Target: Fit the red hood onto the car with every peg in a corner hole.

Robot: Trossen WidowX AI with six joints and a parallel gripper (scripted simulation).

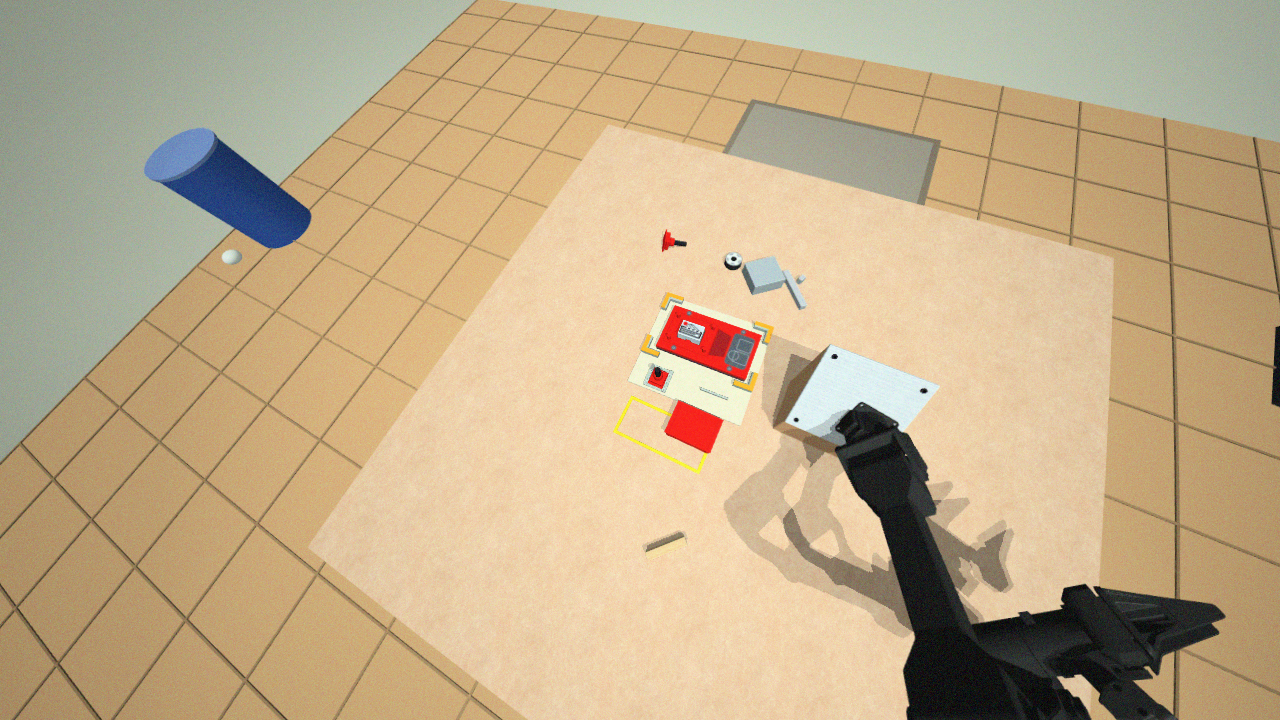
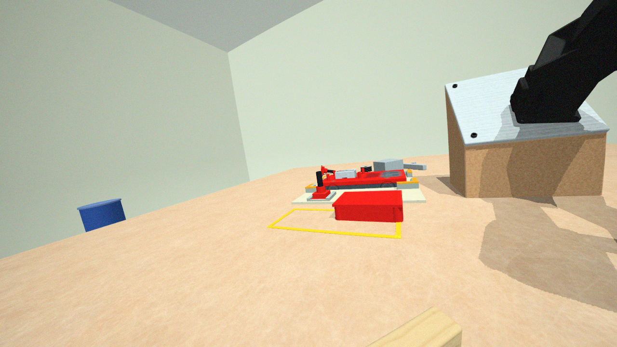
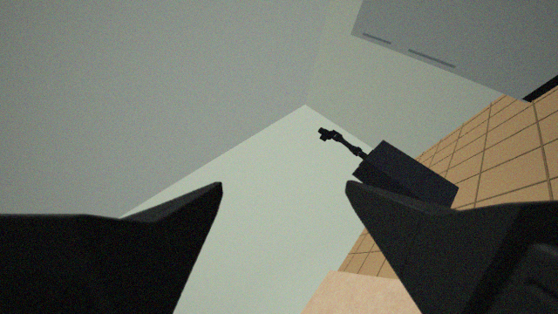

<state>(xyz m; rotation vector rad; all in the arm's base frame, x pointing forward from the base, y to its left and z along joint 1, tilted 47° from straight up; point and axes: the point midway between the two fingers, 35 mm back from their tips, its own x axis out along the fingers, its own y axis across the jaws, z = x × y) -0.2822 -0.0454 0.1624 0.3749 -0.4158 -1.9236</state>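
Right now my gripper tip is 550 mm short of the red hood, 60 mm to the right of it and 240 mm above it. From my gripper tip the other things lie so: grey engine block: 650 mm ahead, 100 mm to the right, 230 mm below; wheel: 670 mm ahead, 330 mm to the right, 250 mm below; jig plate: 620 mm ahead, 90 mm to the right, 240 mm below.
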